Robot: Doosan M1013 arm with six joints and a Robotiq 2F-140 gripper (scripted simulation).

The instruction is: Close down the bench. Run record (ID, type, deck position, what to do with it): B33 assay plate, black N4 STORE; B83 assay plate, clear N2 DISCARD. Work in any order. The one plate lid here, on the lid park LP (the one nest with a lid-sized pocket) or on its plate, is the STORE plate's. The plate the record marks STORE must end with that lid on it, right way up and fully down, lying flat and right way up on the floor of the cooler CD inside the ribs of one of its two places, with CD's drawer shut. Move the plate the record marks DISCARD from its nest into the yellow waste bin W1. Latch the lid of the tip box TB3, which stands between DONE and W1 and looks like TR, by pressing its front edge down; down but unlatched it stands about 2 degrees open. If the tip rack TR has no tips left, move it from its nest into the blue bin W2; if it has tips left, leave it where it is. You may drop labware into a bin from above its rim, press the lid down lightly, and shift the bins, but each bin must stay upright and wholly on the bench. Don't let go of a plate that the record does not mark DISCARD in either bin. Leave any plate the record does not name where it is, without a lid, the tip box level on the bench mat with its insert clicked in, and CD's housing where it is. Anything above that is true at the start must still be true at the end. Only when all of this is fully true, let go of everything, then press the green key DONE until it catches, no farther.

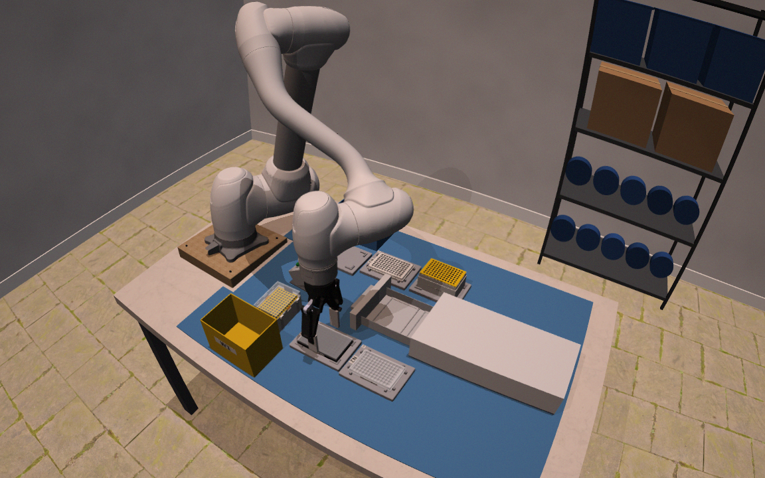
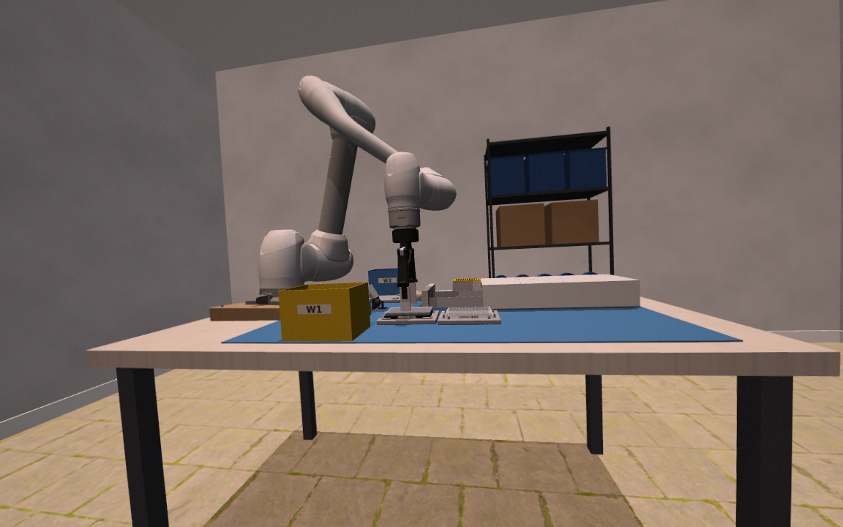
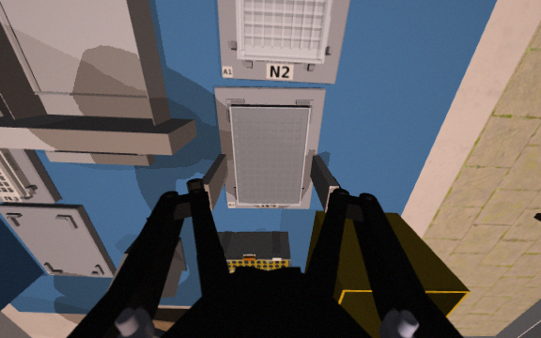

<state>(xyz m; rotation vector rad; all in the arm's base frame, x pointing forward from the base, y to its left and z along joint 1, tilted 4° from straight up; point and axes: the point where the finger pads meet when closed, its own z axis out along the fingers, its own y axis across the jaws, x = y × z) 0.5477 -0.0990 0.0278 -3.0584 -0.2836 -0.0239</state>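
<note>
The clear plate lid is 30 mm below my hand. From my hand the other things lie so: nest N4 (50 mm below); then nest N2 (170 mm ahead, 20 mm to the left, 50 mm below); then black plate (40 mm below).
</note>
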